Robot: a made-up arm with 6 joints.
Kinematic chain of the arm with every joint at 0, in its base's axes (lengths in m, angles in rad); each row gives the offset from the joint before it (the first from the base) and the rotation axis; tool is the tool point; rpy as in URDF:
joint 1: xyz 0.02 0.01 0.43 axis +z
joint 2: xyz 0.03 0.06 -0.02 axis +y
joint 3: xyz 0 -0.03 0.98 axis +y
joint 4: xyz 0 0.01 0.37 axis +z
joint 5: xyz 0.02 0 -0.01 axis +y
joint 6: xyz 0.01 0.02 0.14 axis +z
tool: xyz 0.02 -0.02 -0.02 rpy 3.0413 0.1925 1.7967
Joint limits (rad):
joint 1: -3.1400..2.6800
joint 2: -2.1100..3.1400
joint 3: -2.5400..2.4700
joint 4: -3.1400..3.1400
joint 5: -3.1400..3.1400
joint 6: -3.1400..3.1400
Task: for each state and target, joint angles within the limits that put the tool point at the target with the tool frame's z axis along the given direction. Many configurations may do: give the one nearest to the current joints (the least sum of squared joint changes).
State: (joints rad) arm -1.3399 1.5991 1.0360 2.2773 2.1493 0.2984
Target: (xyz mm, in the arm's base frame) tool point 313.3 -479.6 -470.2 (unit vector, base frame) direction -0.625 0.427 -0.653
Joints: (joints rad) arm -1.1157 2.3634 1.4936 1.4647 2.9546 0.3355
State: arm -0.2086 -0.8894 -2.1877 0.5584 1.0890 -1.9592
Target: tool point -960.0 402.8 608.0 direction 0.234 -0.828 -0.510
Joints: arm -0.2394 -1.0414 -1.6833 0.8244 1.6663 -1.9372
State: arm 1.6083 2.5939 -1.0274 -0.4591 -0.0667 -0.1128
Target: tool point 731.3 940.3 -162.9 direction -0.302 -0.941 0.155
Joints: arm 0.8612 2.3369 -1.2709 0.2819 0.7945 -0.4627
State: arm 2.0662 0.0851 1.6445 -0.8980 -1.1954 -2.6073
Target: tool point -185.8 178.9 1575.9 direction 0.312 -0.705 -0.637
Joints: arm 2.1365 -0.1984 1.3955 -0.1186 -0.4629 -3.0587
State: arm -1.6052 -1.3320 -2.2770 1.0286 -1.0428 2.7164
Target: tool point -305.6 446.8 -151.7 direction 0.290 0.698 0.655
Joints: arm -0.9722 -1.8755 -2.0939 1.5655 -0.7643 2.7199
